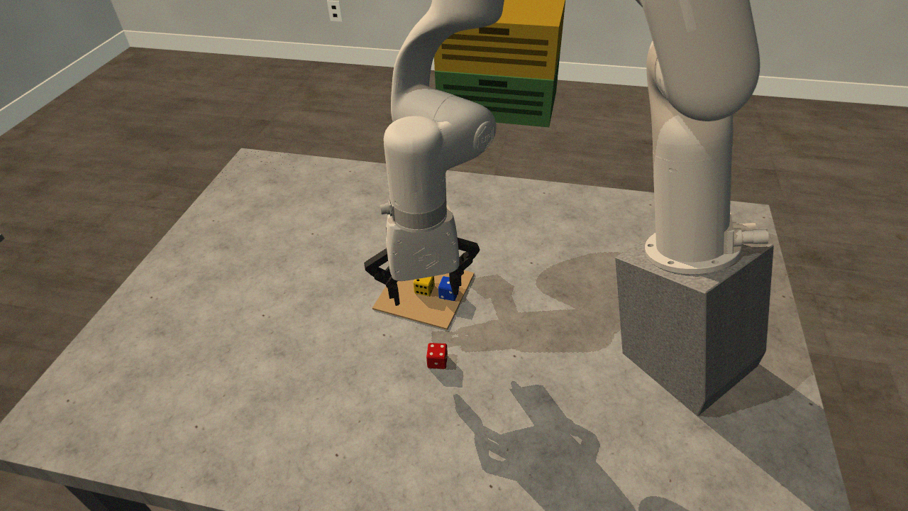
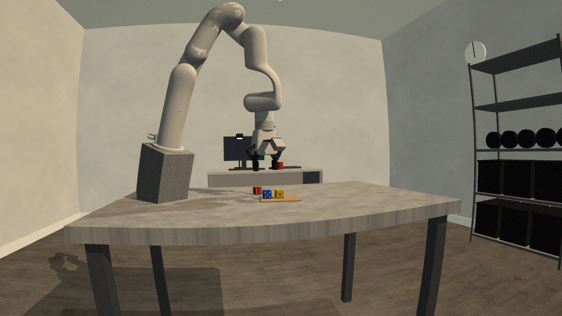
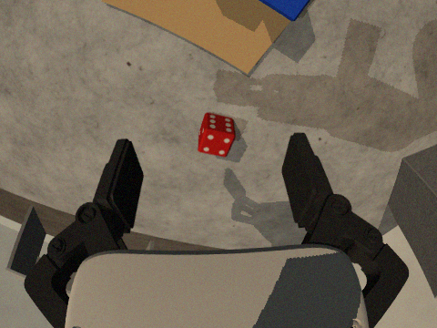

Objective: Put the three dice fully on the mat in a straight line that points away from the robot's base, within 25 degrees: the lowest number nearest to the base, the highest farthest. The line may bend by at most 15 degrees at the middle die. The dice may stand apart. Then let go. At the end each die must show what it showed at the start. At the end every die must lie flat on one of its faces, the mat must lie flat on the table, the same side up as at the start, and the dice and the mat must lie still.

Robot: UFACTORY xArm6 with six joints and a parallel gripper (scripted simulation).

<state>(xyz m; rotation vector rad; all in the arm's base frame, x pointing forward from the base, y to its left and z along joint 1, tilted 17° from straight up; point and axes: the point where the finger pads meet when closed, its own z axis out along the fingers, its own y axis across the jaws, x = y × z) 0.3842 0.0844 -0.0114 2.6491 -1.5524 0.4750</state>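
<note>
The red die is 100 mm below my hand, 50 mm to the left of it and 30 mm behind it. Also, from my hand: yellow die (90 mm to the right, 90 mm below, 40 mm ahead); blue die (90 mm to the right, 90 mm below, 10 mm behind); mat (110 mm below, 90 mm to the right, 40 mm ahead).
</note>
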